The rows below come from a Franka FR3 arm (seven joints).
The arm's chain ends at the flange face. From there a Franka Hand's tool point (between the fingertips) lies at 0.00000 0.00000 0.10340 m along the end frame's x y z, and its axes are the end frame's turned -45 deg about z.
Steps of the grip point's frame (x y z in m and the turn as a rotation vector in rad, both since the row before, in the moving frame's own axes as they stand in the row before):
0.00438, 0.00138, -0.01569, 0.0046, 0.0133, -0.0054
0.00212, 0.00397, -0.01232, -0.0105, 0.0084, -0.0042
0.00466, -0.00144, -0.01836, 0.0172, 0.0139, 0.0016
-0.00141, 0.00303, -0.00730, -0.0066, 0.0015, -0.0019
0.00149, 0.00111, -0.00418, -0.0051, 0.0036, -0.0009
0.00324, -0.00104, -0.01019, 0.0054, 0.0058, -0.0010
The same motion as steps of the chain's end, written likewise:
0.00344, -0.00081, -0.01568, 0.0127, 0.0062, -0.0054
0.00292, 0.00116, -0.01231, -0.0015, 0.0134, -0.0042
0.00252, -0.00204, -0.01833, 0.0220, -0.0023, 0.0016
0.00055, 0.00277, -0.00730, -0.0036, 0.0057, -0.0019
0.00120, -0.00038, -0.00418, -0.0011, 0.0062, -0.0009
0.00153, -0.00221, -0.01019, 0.0079, 0.0003, -0.0010

